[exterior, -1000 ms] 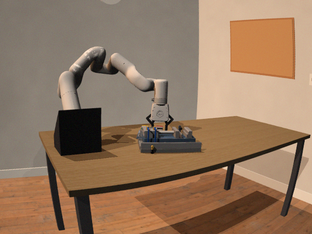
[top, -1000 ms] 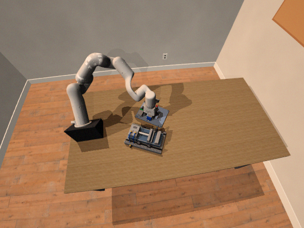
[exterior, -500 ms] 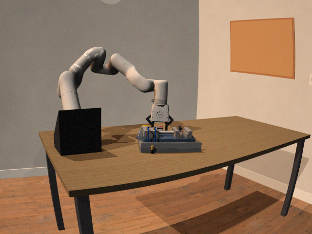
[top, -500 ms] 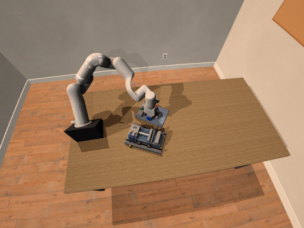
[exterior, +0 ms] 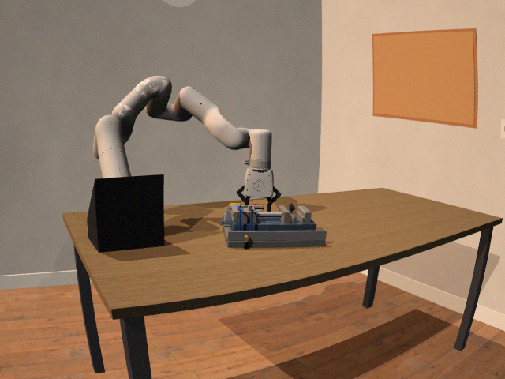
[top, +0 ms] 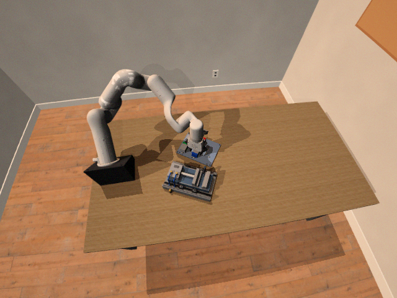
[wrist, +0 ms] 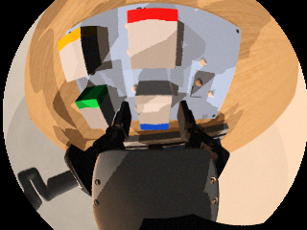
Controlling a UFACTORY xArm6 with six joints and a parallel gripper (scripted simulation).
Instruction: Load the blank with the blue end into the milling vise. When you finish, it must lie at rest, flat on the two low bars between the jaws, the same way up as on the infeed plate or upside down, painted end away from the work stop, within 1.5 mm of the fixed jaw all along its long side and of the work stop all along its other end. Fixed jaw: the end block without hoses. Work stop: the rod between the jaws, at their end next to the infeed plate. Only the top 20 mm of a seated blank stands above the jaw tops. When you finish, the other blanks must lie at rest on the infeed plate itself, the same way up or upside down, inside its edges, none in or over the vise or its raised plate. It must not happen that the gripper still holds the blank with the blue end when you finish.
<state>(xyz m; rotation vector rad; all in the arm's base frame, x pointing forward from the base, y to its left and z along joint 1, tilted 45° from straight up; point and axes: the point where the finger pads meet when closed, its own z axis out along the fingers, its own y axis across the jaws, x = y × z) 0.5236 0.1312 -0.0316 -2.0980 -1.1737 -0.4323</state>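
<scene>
Right now the blue-ended blank is 2 cm below my hand. The rest, counted from my hand: green-ended blank 8 cm behind, 5 cm to the left, 2 cm below; yellow-ended blank 3 cm behind, 12 cm to the left, 2 cm below; red-ended blank 5 cm ahead, 8 cm to the left, 2 cm below.
</scene>
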